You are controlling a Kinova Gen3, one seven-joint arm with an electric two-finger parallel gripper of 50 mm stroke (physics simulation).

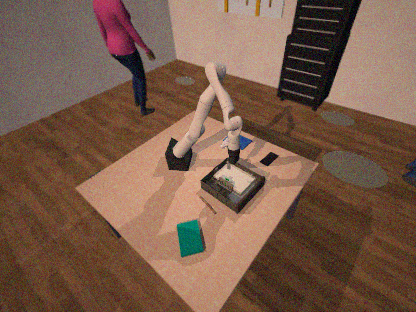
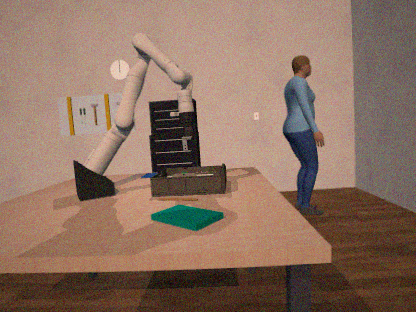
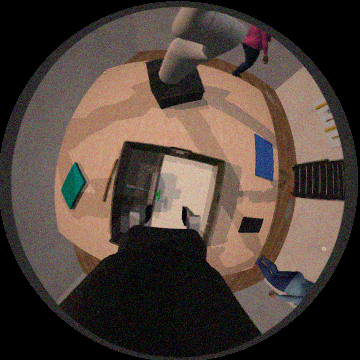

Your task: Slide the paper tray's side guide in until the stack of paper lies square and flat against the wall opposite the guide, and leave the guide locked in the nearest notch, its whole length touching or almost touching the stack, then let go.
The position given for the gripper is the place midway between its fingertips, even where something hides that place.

In view: the gripper [image 3: 166, 211], a white paper stack [image 3: 182, 182], a green book [image 2: 192, 218] and a blue pad [image 3: 263, 149].
The green book also shows in image 1 [image 1: 189, 237].
